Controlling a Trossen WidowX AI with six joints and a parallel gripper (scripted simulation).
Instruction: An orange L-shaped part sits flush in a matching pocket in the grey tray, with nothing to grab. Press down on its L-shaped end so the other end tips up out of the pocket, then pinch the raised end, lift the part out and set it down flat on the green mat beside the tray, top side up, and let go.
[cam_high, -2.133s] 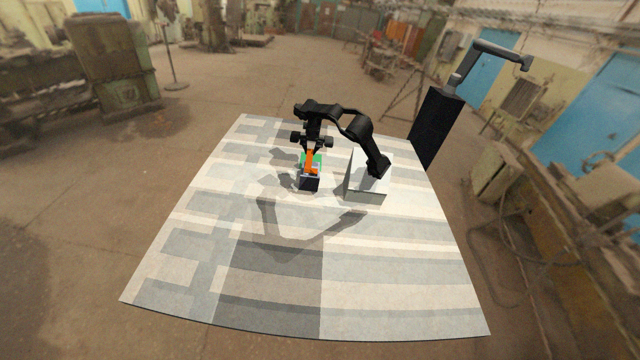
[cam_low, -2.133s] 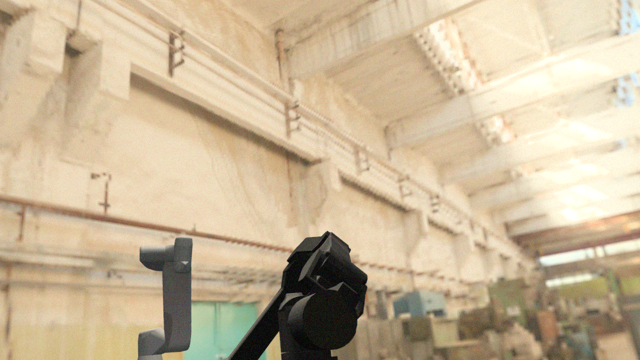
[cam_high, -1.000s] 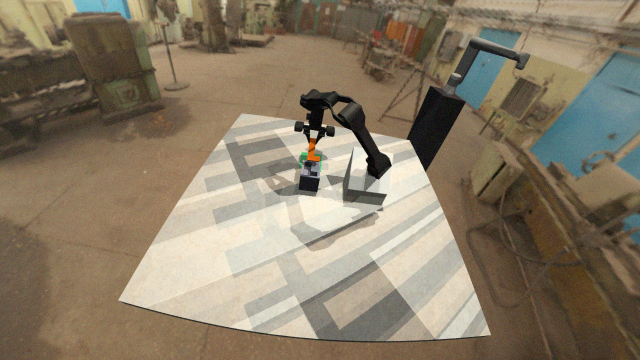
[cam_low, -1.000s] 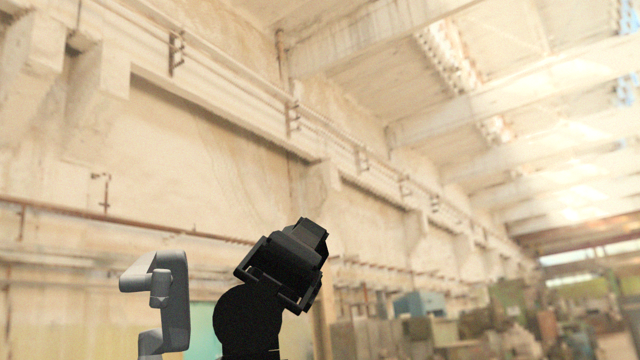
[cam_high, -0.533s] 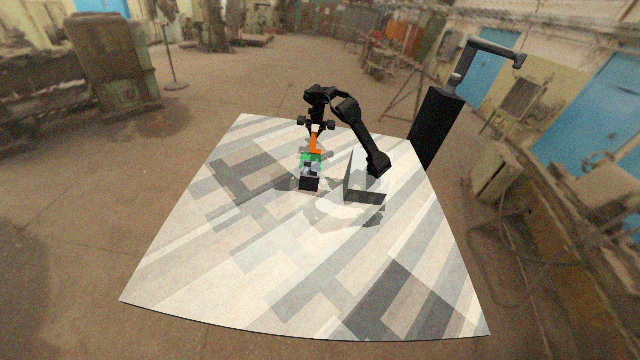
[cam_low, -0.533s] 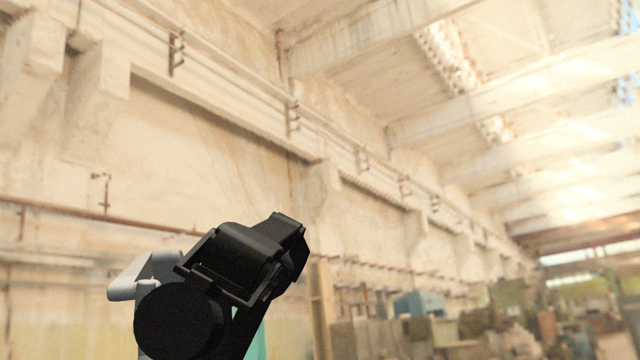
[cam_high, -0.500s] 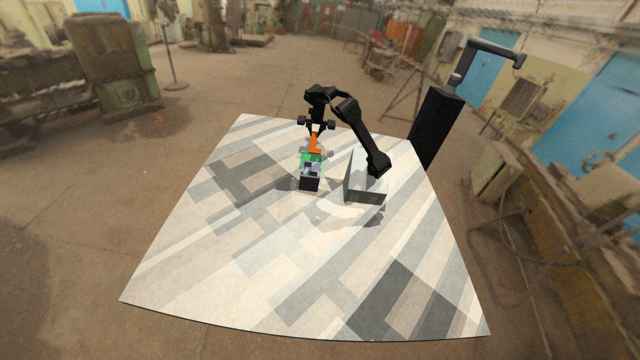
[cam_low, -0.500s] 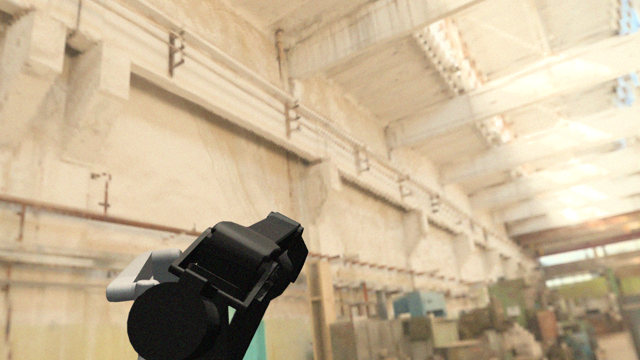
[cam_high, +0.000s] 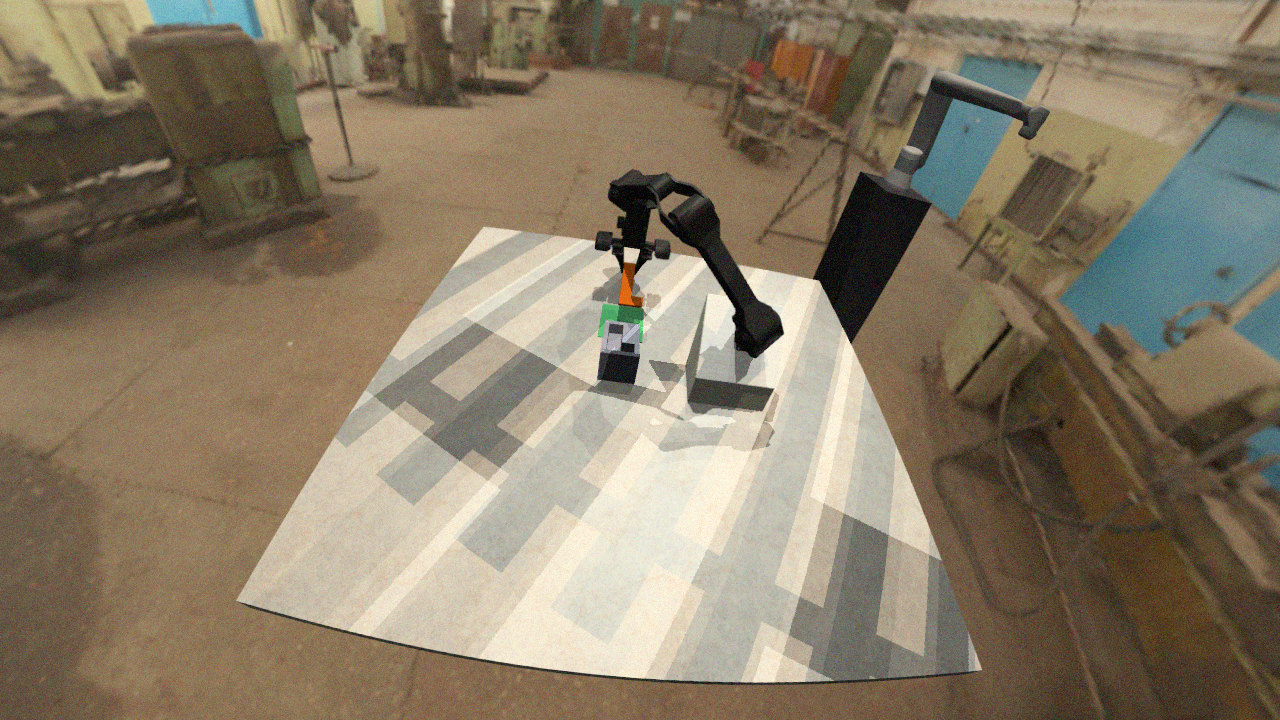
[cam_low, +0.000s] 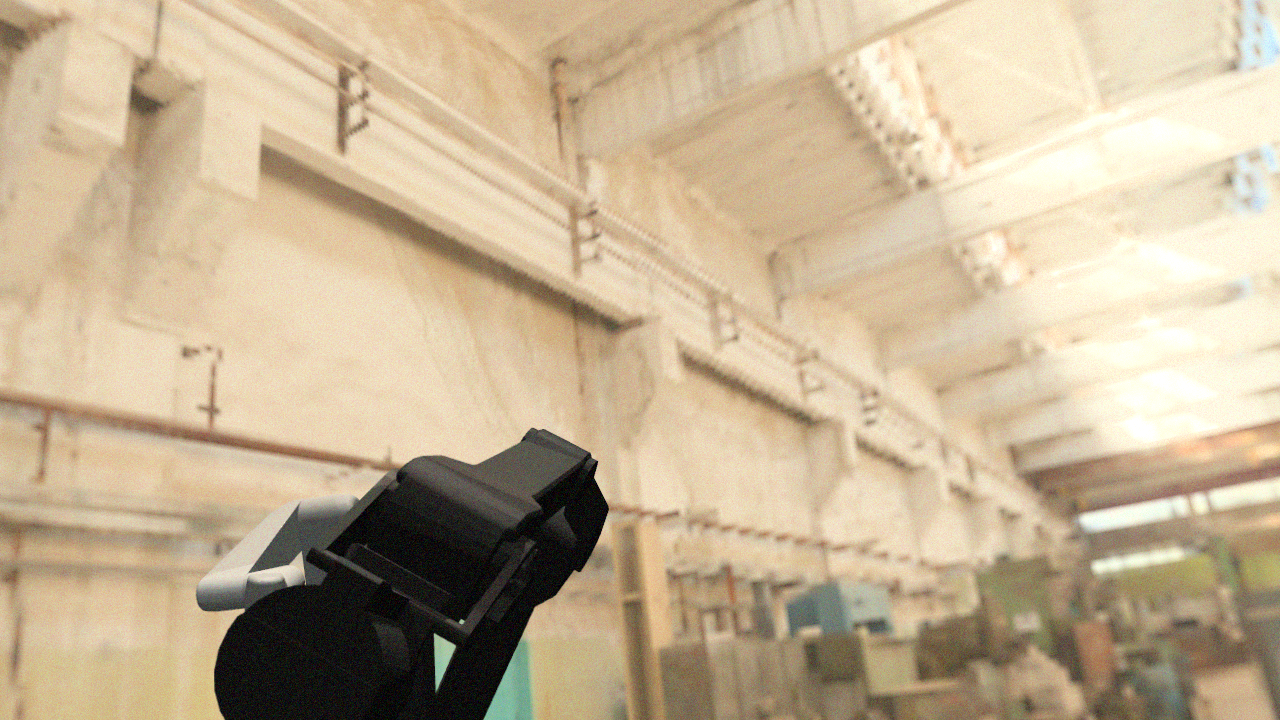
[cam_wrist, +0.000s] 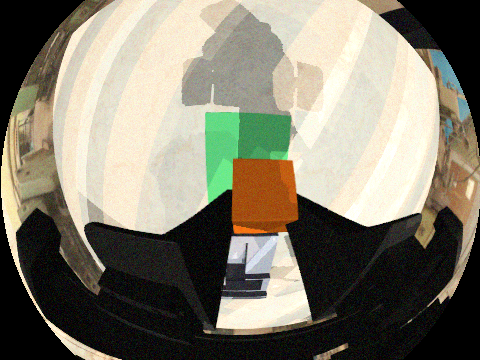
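My gripper tip is 3 cm to the right of the green mat and 16 cm above it. Round my gripper tip: orange L-shaped part (1 cm behind, 3 cm to the left, 3 cm below).
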